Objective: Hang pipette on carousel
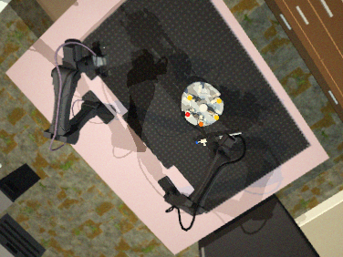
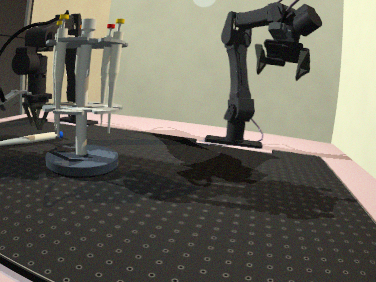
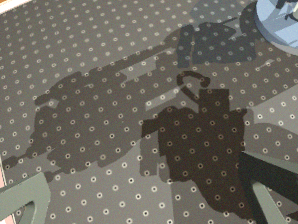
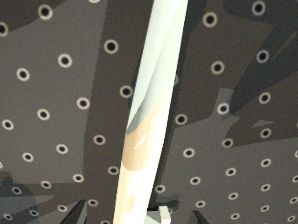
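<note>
The pipette lies 4 cm below my right hand, 2 cm to the right of it and 2 cm ahead of it.
</note>
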